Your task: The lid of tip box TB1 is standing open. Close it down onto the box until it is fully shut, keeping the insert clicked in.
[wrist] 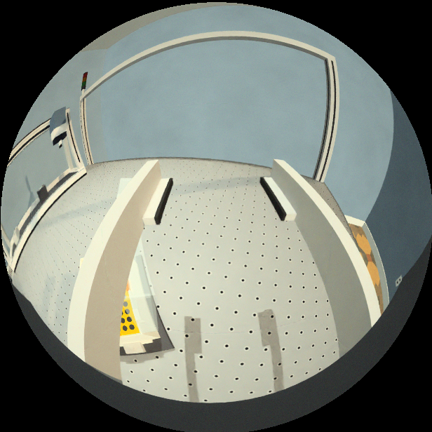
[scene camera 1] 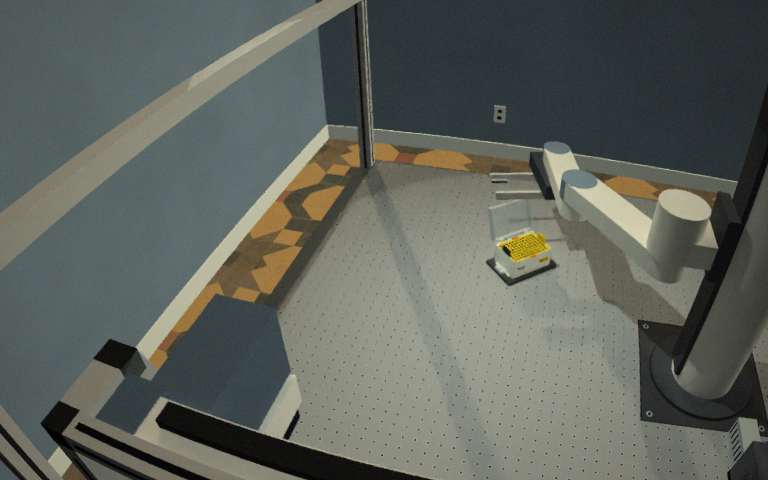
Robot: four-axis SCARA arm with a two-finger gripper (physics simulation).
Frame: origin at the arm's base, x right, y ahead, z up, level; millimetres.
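Seen in the pictures: gripper, fingertip midpoint: point(scene camera 1: 492, 186); arm's base at its link origin: point(scene camera 1: 698, 378).
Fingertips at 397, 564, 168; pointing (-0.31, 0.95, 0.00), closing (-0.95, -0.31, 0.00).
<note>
Pixels of each thing's top centre, then the offset from my fingertips to it, as dx, dy, dz. "*": a spot on its surface instead. Level surfaces: height alone.
- tip box TB1 at its top centre: point(scene camera 1: 524, 244) -109, -104, -90
- dark base plate at a spot on its surface: point(scene camera 1: 511, 279) * -183, -86, -147
- clear lid at a spot on its surface: point(scene camera 1: 509, 220) * -57, -56, -60
- blue-grey machine at a spot on its surface: point(scene camera 1: 226, 350) * -936, +155, +332
- frame post at a spot on its surface: point(scene camera 1: 365, 84) * +288, +443, +137
- perforated table at its surface level: dz -155
The tip box TB1 point(scene camera 1: 522, 268) point(wrist: 150, 338) is white and sits on a dark base plate point(scene camera 1: 511, 279) point(wrist: 166, 342). Its yellow perforated insert point(scene camera 1: 530, 245) point(wrist: 129, 322) lies in the top; whether it is clicked in is too small to tell. The clear lid point(scene camera 1: 509, 220) point(wrist: 143, 275) stands open and upright at the box's far edge in the scene view. My gripper point(scene camera 1: 493, 186) point(wrist: 216, 168) is shut on nothing, with a gap remaining between its pads. It is above and behind the lid in the scene view. In the wrist view the left finger hides much of the box and lid.
The robot's column point(scene camera 1: 727, 316) stands at the right, with its arm point(scene camera 1: 614, 217) reaching behind the box. A blue-grey machine point(scene camera 1: 226, 350) point(wrist: 58, 121) stands at the table's far side from the column. A frame post point(scene camera 1: 365, 84) point(wrist: 332, 120) rises at the back corner of the perforated table point(scene camera 1: 385, 316) point(wrist: 220, 280).
</note>
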